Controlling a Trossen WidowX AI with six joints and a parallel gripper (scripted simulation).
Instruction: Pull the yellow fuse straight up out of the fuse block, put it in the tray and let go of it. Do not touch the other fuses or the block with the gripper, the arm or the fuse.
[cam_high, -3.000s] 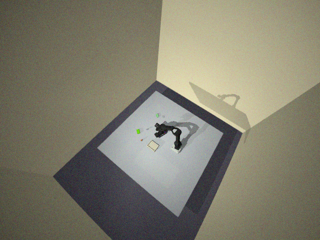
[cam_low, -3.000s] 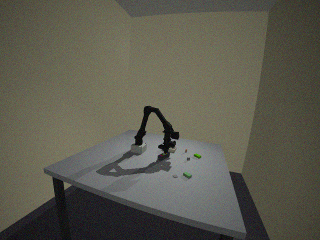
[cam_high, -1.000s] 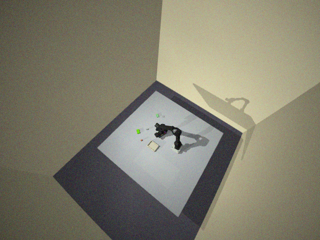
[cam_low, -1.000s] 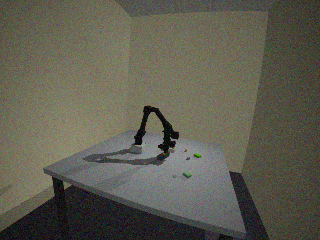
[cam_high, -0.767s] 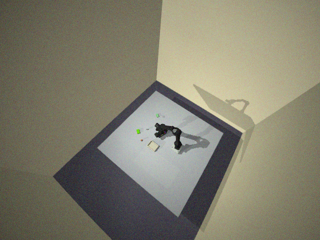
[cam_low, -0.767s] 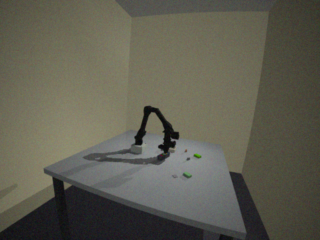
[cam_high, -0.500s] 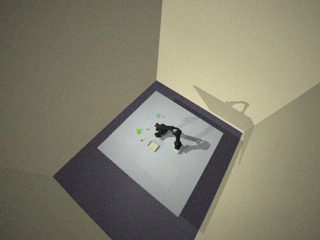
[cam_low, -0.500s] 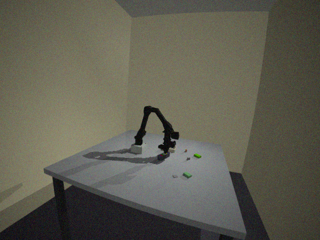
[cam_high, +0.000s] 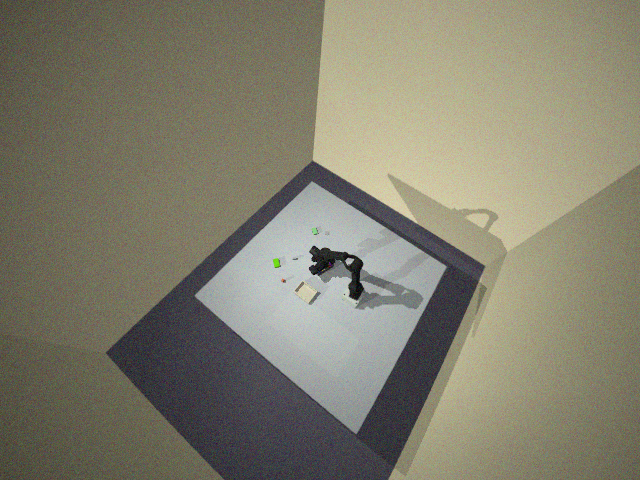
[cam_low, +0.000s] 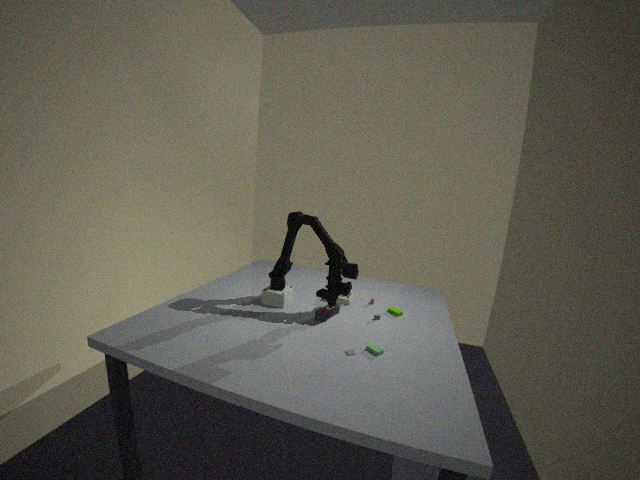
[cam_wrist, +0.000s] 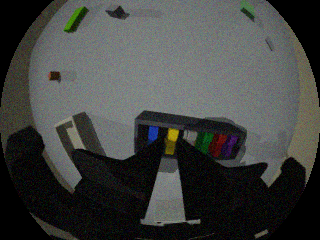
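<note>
My gripper tip is now 1 cm above the yellow fuse. From my gripper tip the other things lie so: cream tray: 19 cm to the left, 3 cm below, 2 cm ahead.
</note>
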